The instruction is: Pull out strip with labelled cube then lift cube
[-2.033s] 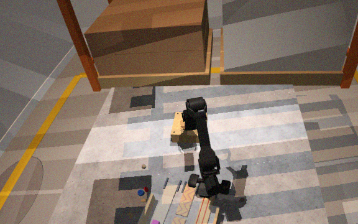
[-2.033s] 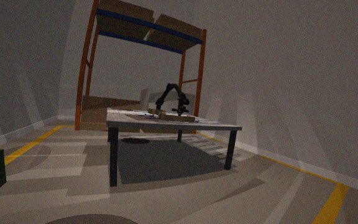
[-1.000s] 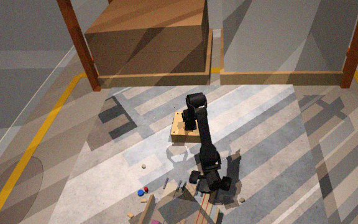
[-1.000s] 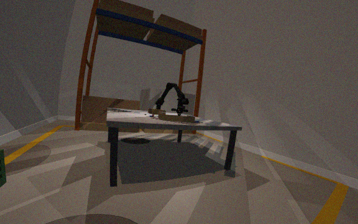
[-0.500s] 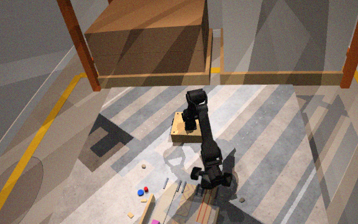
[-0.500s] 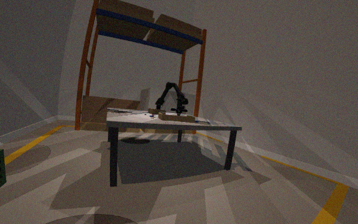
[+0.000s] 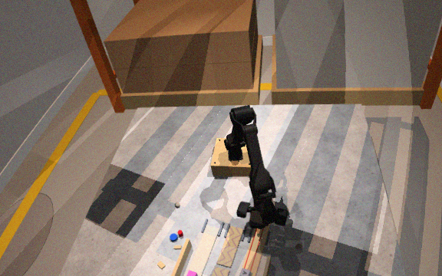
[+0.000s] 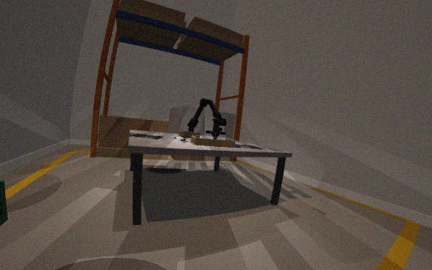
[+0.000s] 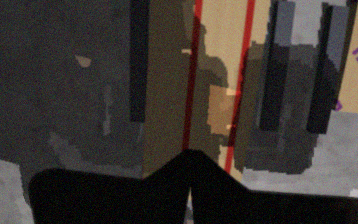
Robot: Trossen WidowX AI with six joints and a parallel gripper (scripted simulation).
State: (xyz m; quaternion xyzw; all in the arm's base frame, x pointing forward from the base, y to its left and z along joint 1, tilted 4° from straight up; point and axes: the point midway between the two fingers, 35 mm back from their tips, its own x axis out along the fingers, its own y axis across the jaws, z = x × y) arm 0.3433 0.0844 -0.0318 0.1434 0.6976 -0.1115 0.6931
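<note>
The labelled cube is 200 mm ahead of my gripper tip, 80 mm to the right of it and 10 mm above it. The rest, counted from my gripper tip: red piece: 330 mm to the right.
</note>
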